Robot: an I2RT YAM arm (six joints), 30 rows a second.
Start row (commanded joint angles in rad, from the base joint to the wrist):
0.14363 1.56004 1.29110 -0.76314 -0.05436 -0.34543
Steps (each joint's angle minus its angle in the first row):
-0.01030 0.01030 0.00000 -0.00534 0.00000 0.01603
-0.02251 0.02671 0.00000 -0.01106 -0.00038 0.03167
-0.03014 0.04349 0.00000 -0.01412 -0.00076 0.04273
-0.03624 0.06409 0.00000 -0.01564 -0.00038 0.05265
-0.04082 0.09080 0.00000 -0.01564 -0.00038 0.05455
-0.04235 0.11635 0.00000 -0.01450 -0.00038 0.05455
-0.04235 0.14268 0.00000 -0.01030 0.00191 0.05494
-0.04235 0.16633 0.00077 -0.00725 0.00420 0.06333
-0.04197 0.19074 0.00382 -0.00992 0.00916 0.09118
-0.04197 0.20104 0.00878 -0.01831 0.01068 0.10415
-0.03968 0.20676 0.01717 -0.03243 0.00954 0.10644
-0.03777 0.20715 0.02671 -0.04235 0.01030 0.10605
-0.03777 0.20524 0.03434 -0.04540 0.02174 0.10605
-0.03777 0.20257 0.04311 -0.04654 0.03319 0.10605
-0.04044 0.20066 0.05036 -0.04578 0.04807 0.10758
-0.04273 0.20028 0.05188 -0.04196 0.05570 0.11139
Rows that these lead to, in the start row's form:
0.13333 1.57034 1.29110 -0.76848 -0.05436 -0.32940
0.12112 1.58675 1.29110 -0.77420 -0.05474 -0.31376
0.11349 1.60353 1.29110 -0.77726 -0.05512 -0.30270
0.10739 1.62413 1.29110 -0.77878 -0.05474 -0.29278
0.10281 1.65084 1.29110 -0.77878 -0.05474 -0.29088
0.10128 1.67639 1.29110 -0.77764 -0.05474 -0.29088
0.10128 1.70272 1.29110 -0.77344 -0.05245 -0.29049
0.10128 1.72637 1.29187 -0.77039 -0.05016 -0.28210
0.10166 1.75078 1.29492 -0.77306 -0.04520 -0.25425
0.10166 1.76108 1.29988 -0.78145 -0.04368 -0.24128
0.10395 1.76680 1.30827 -0.79557 -0.04482 -0.23899
0.10586 1.76719 1.31781 -0.80549 -0.04406 -0.23938
0.10586 1.76528 1.32544 -0.80854 -0.03262 -0.23938
0.10586 1.76261 1.33421 -0.80968 -0.02117 -0.23938
0.10319 1.76070 1.34146 -0.80892 -0.00629 -0.23785
0.10090 1.76032 1.34298 -0.80510 0.00134 -0.23404

